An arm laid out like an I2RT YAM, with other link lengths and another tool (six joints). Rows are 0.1 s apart.
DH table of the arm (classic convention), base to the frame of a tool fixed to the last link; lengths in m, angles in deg. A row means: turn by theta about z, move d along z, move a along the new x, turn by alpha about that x. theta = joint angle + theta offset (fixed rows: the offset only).
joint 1: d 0.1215, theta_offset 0, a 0.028, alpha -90
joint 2: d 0, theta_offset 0, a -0.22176, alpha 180
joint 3: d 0, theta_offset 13.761, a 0.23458, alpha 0
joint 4: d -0.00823, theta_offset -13.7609, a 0.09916, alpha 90
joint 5: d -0.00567, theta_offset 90, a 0, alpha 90
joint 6: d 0.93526, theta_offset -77.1, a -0.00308, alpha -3
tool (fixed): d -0.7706, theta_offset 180, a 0, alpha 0
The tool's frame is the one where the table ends.
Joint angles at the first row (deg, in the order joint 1, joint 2, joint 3, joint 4, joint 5, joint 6):
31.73, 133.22, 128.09, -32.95, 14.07, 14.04
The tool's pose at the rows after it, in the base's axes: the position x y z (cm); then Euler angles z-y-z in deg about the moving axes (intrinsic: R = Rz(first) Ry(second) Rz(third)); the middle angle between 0 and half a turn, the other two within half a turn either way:
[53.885 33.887 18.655 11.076 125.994 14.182]
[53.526 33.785 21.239 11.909 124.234 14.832]
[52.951 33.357 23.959 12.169 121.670 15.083]
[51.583 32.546 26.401 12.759 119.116 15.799]
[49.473 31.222 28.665 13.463 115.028 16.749]
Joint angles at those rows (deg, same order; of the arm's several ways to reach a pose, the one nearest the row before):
31.73, 132.34, 129.43, -33.53, 13.89, 13.41
31.73, 130.59, 131.15, -35.07, 13.59, 13.04
31.73, 127.04, 129.64, -34.48, 13.85, 12.40
31.73, 120.27, 122.54, -31.45, 13.78, 12.05
31.69, 110.03, 109.18, -24.04, 13.73, 11.44

